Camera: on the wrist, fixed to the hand. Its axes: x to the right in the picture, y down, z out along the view.
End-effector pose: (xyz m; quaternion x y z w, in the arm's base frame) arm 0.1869 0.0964 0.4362 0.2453 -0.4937 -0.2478 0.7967
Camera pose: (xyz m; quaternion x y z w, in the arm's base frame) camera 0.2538 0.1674 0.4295 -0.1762 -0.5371 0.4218 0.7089
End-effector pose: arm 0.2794 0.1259 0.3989 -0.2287 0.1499 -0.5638 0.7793
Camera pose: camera 0.2840 0.1499 0.3042 -0.0356 0.2399 0.1847 0.9524
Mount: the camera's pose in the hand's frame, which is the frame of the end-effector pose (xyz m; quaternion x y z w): -0.0236 0.0597 -0.0738 0.0271 -0.0181 0.7304 0.6822
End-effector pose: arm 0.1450 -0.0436 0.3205 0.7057 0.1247 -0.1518 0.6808
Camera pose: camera 0.1493 0.0283 0.3867 0.5882 -0.4468 0.3775 0.5584
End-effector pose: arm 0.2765 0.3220 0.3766 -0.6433 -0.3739 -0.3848 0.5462
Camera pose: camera 0.3139 0.2401 0.3384 -0.7041 0.1945 0.1582 0.6643
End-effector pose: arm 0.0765 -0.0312 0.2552 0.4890 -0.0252 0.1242 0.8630
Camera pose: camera 0.0336 0.0564 0.2629 0.3408 -0.3866 0.7069 0.4843
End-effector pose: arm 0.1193 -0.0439 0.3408 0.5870 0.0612 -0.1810 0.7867
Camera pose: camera 0.1273 0.0456 0.3795 0.4632 -0.4062 0.4389 0.6541
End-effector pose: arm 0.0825 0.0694 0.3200 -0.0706 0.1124 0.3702 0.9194
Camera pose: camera 0.0130 0.0807 0.2521 0.0656 0.1216 0.9224 0.3608
